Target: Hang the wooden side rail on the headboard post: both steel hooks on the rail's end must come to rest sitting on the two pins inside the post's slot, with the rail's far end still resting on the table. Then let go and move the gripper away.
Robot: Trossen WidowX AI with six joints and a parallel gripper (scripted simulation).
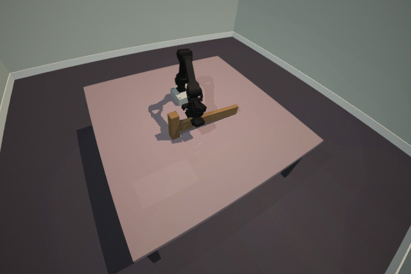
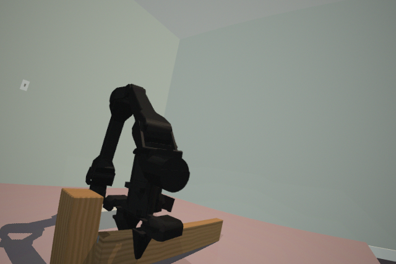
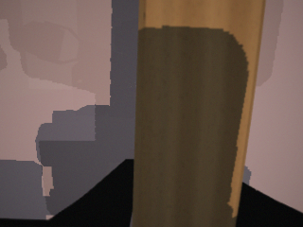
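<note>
Now: gripper tip 12 cm to the left of the wooden headboard post and 4 cm below it.
</note>
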